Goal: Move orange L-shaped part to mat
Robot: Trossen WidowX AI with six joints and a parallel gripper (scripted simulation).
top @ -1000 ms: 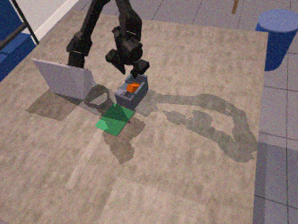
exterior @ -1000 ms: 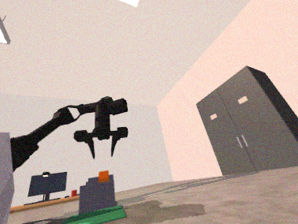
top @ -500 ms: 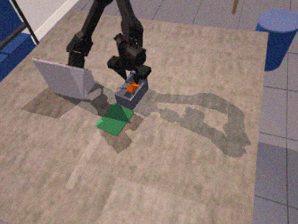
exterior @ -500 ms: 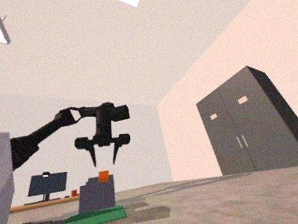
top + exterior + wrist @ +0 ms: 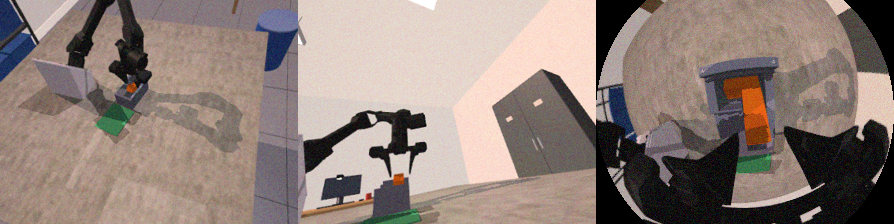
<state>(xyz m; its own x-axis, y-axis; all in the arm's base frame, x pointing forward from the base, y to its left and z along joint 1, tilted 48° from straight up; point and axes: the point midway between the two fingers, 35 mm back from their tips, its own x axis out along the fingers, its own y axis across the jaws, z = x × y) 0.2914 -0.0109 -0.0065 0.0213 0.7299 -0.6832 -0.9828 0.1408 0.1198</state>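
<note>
Right now my gripper tip is 10 mm past the orange L-shaped part, 40 mm to the right of it and 50 mm above it. Round my gripper tip: green mat (50 mm behind, 140 mm to the right, 110 mm below).
</note>
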